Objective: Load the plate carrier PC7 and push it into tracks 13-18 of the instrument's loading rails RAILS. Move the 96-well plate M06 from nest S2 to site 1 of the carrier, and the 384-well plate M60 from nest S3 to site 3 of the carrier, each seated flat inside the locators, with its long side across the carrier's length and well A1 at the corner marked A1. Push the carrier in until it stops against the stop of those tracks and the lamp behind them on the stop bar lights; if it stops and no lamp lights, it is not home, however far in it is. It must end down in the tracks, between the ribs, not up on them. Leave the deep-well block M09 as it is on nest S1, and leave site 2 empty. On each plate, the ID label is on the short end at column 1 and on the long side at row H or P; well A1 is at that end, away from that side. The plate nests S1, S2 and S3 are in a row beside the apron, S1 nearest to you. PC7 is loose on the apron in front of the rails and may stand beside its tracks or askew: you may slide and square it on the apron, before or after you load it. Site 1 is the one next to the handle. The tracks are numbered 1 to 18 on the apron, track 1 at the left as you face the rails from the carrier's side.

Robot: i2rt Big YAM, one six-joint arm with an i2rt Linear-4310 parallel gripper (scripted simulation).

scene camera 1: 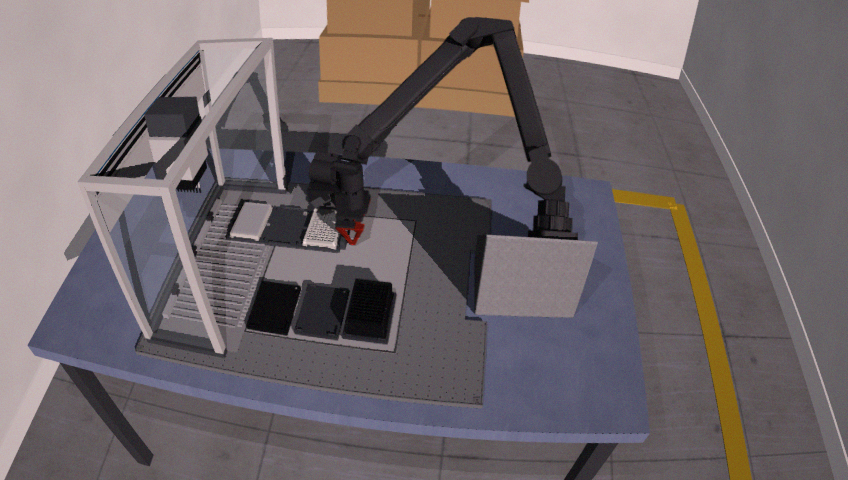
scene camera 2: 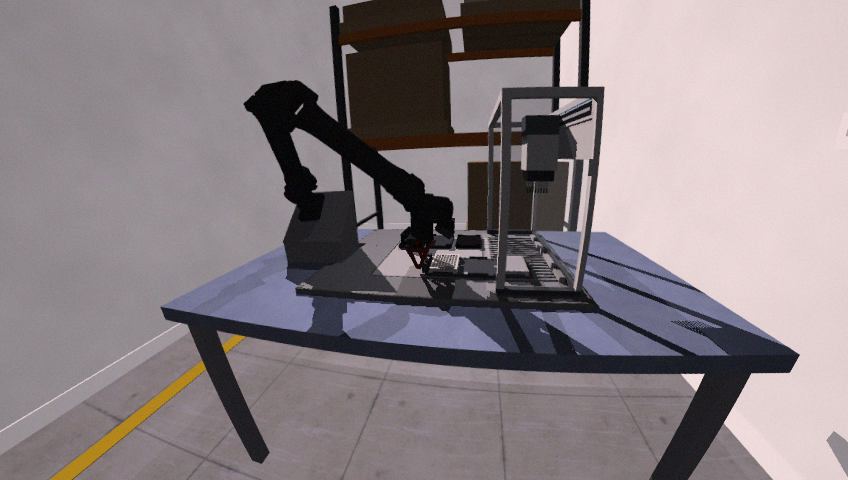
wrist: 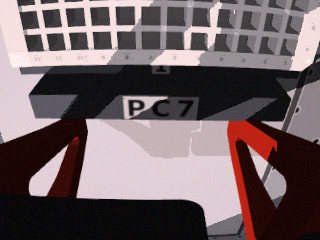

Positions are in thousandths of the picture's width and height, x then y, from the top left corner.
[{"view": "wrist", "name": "my gripper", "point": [492, 502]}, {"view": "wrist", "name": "dark plate carrier PC7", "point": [395, 385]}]
